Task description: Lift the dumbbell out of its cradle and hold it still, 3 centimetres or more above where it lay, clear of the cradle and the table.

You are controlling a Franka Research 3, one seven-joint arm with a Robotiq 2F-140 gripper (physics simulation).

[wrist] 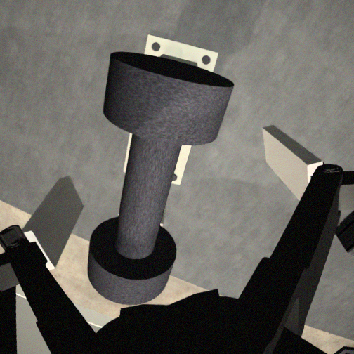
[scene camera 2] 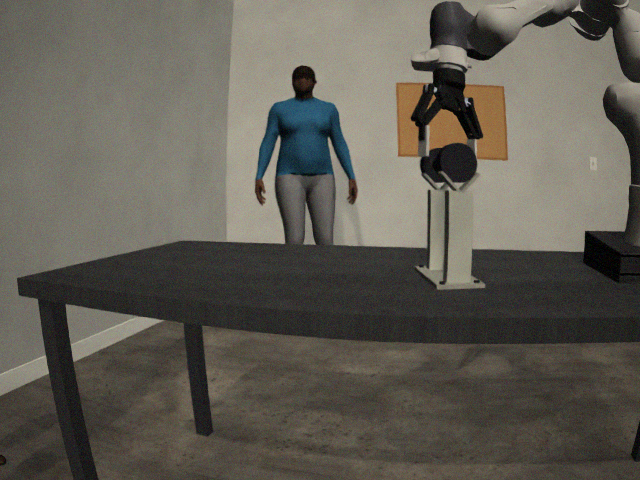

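Observation:
The dark dumbbell [scene camera 2: 458, 162] [wrist: 150, 195] lies level in the V-shaped arms at the top of the pale cradle [scene camera 2: 459, 237] [wrist: 181, 48]. In the wrist view one head is at the top, the other at the lower left, and the handle runs between them. My gripper [scene camera 2: 447, 146] [wrist: 167, 168] is open wide above the dumbbell, with one finger on each side of it. In the wrist view gaps show between both finger pads and the handle. The cradle's arms are mostly hidden under the dumbbell in the wrist view.
The cradle's base stands on the dark table [scene camera 2: 258, 279]. The robot's black base block [scene camera 2: 602, 255] is at the table's right. A person in a blue top [scene camera 2: 305, 136] stands behind the table, and an orange panel [scene camera 2: 493, 121] hangs on the wall behind the gripper.

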